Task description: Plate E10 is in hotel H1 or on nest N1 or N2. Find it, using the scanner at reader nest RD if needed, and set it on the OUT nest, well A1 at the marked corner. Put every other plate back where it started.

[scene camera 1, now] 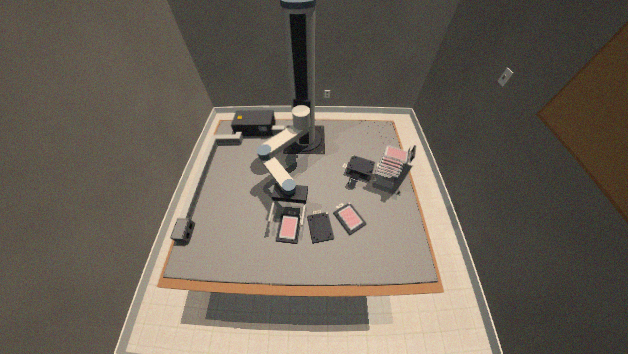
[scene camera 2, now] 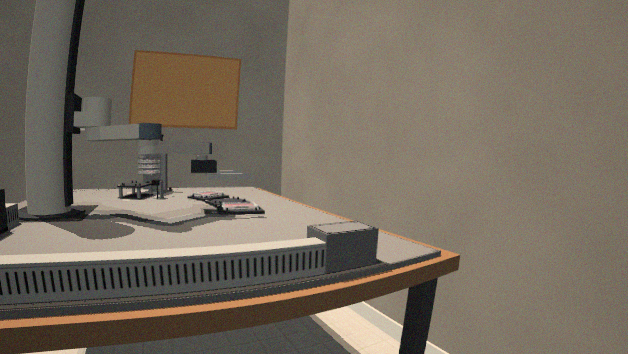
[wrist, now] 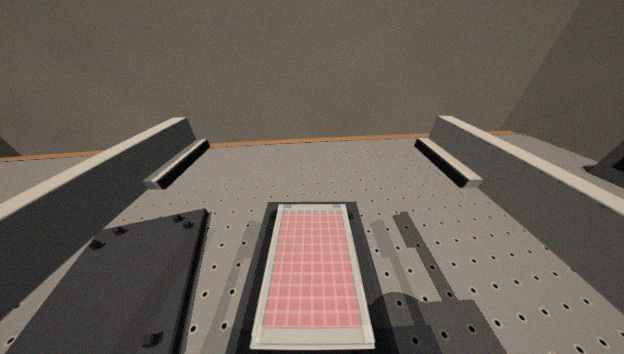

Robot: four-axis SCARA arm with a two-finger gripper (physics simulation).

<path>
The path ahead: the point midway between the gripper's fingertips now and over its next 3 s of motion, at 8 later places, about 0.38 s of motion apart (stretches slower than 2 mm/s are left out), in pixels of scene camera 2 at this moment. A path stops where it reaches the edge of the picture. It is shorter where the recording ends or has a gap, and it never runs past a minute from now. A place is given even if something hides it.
My gripper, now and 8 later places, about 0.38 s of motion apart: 246, 174; 246, 193; 246, 202; 246, 190; 245, 190; 237, 187; 232, 185; 232, 185; 232, 188
</path>
